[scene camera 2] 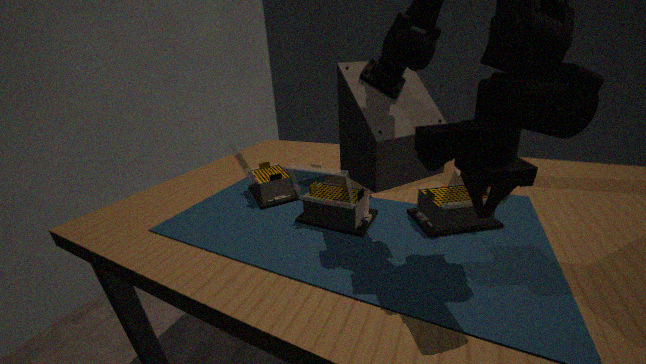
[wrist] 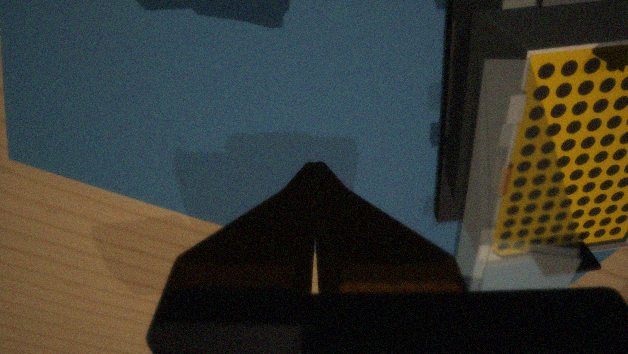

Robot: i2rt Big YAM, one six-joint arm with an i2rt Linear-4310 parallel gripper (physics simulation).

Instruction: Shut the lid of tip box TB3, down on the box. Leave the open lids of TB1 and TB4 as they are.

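Seen in the pictures: gripper, between the fingertips: (scene camera 2: 482, 217) (wrist: 315, 177); arm's base, origin of its link: (scene camera 2: 381, 80).
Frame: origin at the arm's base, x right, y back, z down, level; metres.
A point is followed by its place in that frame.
The tip box at the right (scene camera 2: 437, 215) @(y -0.296, x -0.223, z 0.229 m) (wrist: 575, 150) @(y -0.240, x -0.242, z 0.212 m), taken to be TB3, has a yellow rack and a dark base. A pale raised part of its clear lid (scene camera 2: 455, 178) @(y -0.326, x -0.247, z 0.137 m) shows behind the box beside my gripper. The rest of the lid is hidden, and I cannot tell its angle. My gripper (scene camera 2: 484, 214) @(y -0.341, x -0.295, z 0.190 m) (wrist: 315, 177) @(y -0.341, x -0.295, z 0.190 m) is shut and empty, pointing down. It overlaps the box's right end in the scene view and lies left of the box in the wrist view. The middle box (scene camera 2: 332, 211) @(y -0.366, x -0.033, z 0.229 m) and the left box (scene camera 2: 276, 190) @(y -0.322, x 0.154, z 0.236 m) have open, raised lids; their labels cannot be read.
The boxes stand on a blue mat (scene camera 2: 260, 250) @(y -0.494, x 0.053, z 0.269 m) (wrist: 125, 90) @(y -0.428, x -0.348, z 0.269 m) on the wooden table (scene camera 2: 150, 200) @(y -0.467, x 0.504, z 0.272 m) (wrist: 50, 240) @(y -0.457, x -0.508, z 0.272 m). The grey robot pedestal (scene camera 2: 357, 135) @(y -0.123, x 0.021, z 0.132 m) stands behind the middle box. The arm's forearm and wrist hang over the right box.
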